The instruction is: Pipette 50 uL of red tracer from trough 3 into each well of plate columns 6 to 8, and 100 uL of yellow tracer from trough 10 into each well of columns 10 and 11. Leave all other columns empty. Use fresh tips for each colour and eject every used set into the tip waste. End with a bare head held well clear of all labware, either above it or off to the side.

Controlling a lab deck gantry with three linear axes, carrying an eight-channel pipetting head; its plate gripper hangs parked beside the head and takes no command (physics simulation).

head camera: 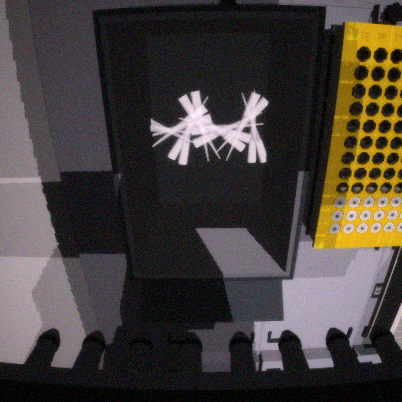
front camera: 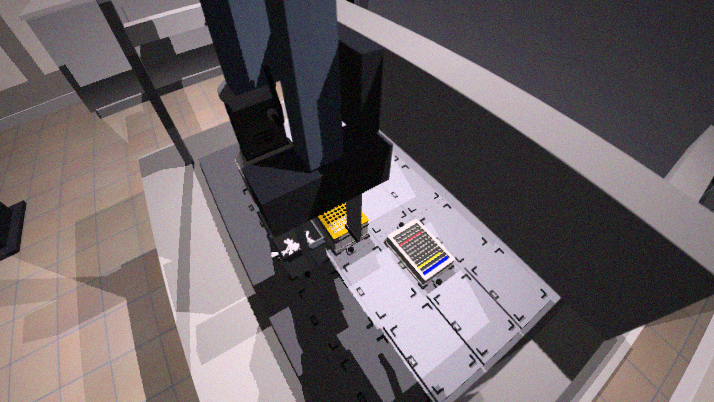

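Observation:
The pipetting head hangs at the left deck edge in the front view. In the head view its nozzles (head camera: pixel 240 342) are bare, below the tip waste (head camera: pixel 107 125) (front camera: pixel 316 244). White tips (head camera: pixel 200 125) (front camera: pixel 290 246) lie crossed inside the waste. The yellow tip rack (front camera: pixel 330 218) (head camera: pixel 327 237) has three rows of tips left in the visible part. The trough block (front camera: pixel 440 271) shows a red trough (front camera: pixel 411 239), a yellow one (front camera: pixel 430 260) and a blue one. The parked gripper is open and holds no labware; one finger shows near the tip rack. The plate shows in neither view.
A dark gantry block (front camera: pixel 320 195) and blue-grey columns (front camera: pixel 312 75) hide the deck's rear. A dark wall (front camera: pixel 500 175) runs along the right side. A pale ledge (front camera: pixel 170 240) borders the left side. Slot markers stand on the deck (front camera: pixel 415 325).

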